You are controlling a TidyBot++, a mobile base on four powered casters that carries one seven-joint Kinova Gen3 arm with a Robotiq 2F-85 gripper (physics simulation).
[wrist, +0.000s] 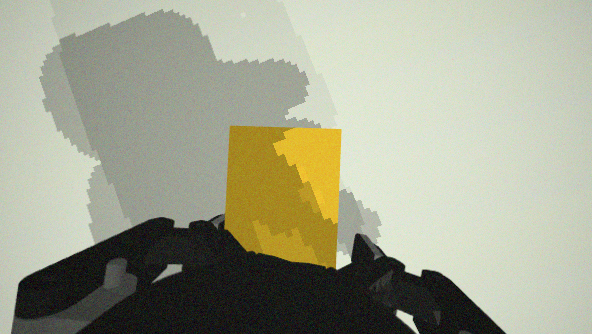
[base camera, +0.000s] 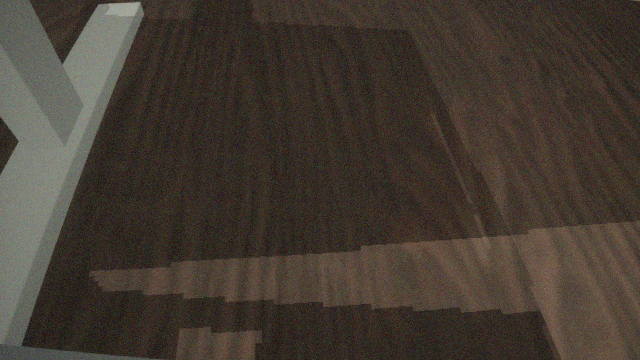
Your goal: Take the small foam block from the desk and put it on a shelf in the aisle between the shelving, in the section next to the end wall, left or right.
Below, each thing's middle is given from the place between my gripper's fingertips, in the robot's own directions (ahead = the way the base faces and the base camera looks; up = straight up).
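I see the yellow foam block (wrist: 282,196), and my hand is 2 cm below it and 3 cm short of it.
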